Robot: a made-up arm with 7 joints. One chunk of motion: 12 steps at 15 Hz.
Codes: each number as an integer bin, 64 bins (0 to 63) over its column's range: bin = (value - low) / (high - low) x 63, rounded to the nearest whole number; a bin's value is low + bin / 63 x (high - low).
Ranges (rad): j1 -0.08..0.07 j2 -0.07..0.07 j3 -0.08..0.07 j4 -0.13..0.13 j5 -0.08..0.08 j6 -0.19..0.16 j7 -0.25..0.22
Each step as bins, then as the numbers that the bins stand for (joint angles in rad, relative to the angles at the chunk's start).
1 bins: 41 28 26 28 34 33 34
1 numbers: 0.0176 -0.0078 -0.0181 -0.0144 0.0063 -0.0067 0.0037
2 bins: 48 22 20 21 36 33 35
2 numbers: 0.0343 -0.0211 -0.0324 -0.0433 0.0114 -0.0067 0.0111
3 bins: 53 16 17 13 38 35 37
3 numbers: 0.0462 -0.0344 -0.0395 -0.0763 0.0165 0.0044 0.0260
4 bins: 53 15 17 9 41 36 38
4 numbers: 0.0462 -0.0367 -0.0395 -0.0929 0.0241 0.0100 0.0335
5 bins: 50 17 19 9 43 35 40
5 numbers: 0.0390 -0.0322 -0.0348 -0.0929 0.0292 0.0044 0.0484
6 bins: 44 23 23 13 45 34 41
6 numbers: 0.0248 -0.0189 -0.0252 -0.0763 0.0343 -0.0011 0.0559
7 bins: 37 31 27 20 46 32 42
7 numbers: 0.0081 -0.0011 -0.0157 -0.0475 0.0368 -0.0122 0.0633
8 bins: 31 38 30 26 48 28 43
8 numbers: -0.0062 0.0144 -0.0086 -0.0227 0.0419 -0.0344 0.0708
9 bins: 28 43 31 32 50 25 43
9 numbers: -0.0133 0.0256 -0.0062 0.0021 0.0470 -0.0511 0.0708
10 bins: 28 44 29 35 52 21 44
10 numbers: -0.0133 0.0278 -0.0110 0.0144 0.0521 -0.0733 0.0783
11 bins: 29 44 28 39 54 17 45
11 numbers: -0.0110 0.0278 -0.0133 0.0310 0.0571 -0.0956 0.0857
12 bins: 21 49 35 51 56 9 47
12 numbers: -0.0300 0.0389 0.0033 0.0805 0.0622 -0.1400 0.1006
